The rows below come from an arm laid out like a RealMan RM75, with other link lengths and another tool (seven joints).
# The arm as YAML. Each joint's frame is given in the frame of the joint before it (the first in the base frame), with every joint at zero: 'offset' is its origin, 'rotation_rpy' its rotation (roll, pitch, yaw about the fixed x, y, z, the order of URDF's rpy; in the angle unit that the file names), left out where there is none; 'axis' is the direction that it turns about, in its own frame. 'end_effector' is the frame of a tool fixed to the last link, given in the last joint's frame.
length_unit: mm
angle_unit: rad
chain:
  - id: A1
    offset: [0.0, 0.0, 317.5]
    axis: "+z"
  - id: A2
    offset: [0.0, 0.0, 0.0]
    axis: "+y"
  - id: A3
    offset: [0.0, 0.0, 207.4]
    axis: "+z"
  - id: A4
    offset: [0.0, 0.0, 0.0]
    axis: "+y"
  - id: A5
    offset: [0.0, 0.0, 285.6]
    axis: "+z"
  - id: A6
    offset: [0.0, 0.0, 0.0]
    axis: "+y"
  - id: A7
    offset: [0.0, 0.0, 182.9]
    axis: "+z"
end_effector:
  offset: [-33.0, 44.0, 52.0]
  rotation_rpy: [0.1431, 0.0, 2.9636]
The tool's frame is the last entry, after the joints.
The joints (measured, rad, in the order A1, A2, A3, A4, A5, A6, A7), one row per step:
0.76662, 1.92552, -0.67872, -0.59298, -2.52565, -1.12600, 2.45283
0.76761, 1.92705, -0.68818, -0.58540, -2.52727, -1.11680, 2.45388
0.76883, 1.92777, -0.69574, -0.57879, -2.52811, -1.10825, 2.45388
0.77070, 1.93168, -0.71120, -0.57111, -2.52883, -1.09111, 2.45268
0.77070, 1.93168, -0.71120, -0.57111, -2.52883, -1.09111, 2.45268
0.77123, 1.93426, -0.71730, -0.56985, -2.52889, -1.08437, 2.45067
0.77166, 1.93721, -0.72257, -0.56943, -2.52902, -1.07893, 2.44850
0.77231, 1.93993, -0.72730, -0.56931, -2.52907, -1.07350, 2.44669
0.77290, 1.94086, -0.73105, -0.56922, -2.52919, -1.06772, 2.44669
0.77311, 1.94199, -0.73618, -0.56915, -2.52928, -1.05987, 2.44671
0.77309, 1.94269, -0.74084, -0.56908, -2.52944, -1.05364, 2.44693
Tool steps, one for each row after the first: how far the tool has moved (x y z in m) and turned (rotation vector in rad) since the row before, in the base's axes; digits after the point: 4 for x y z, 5 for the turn. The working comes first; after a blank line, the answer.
Tool pose at each row, in the base's axes (x y z in m, rotation vector in rad; the steps are taken from these numbers as rounded here):
0.2687, 0.5247, 0.0790, -1.55958, -2.49184, -0.66162
0.2700, 0.5242, 0.0751, -1.56305, -2.49959, -0.66273
0.2710, 0.5241, 0.0722, -1.56423, -2.50611, -0.66534
0.2718, 0.5243, 0.0669, -1.56030, -2.52049, -0.67284
0.2718, 0.5243, 0.0669, -1.56030, -2.52049, -0.67284
0.2716, 0.5244, 0.0647, -1.55561, -2.52772, -0.67616
0.2712, 0.5244, 0.0626, -1.55066, -2.53469, -0.67818
0.2707, 0.5246, 0.0609, -1.54548, -2.54075, -0.68088
0.2706, 0.5254, 0.0604, -1.54203, -2.54369, -0.68696
0.2708, 0.5263, 0.0598, -1.53800, -2.54728, -0.69551
0.2711, 0.5269, 0.0594, -1.53505, -2.55056, -0.70250

0.0013, -0.0005, -0.0039, -0.00485, -0.00690, -0.00107
0.0010, -0.0001, -0.0029, -0.00283, -0.00620, 0.00009
0.0008, 0.0002, -0.0053, -0.00359, -0.01284, 0.00429
0.0000, 0.0000, 0.0000, 0.00000, 0.00000, 0.00000
-0.0002, 0.0001, -0.0022, -0.00124, -0.00551, 0.00394
-0.0004, 0.0000, -0.0021, -0.00160, -0.00461, 0.00416
-0.0005, 0.0002, -0.0017, -0.00074, -0.00427, 0.00410
-0.0001, 0.0008, -0.0005, 0.00197, -0.00427, 0.00222
0.0002, 0.0009, -0.0006, 0.00282, -0.00586, 0.00250
0.0003, 0.0006, -0.0004, 0.00200, -0.00514, 0.00186

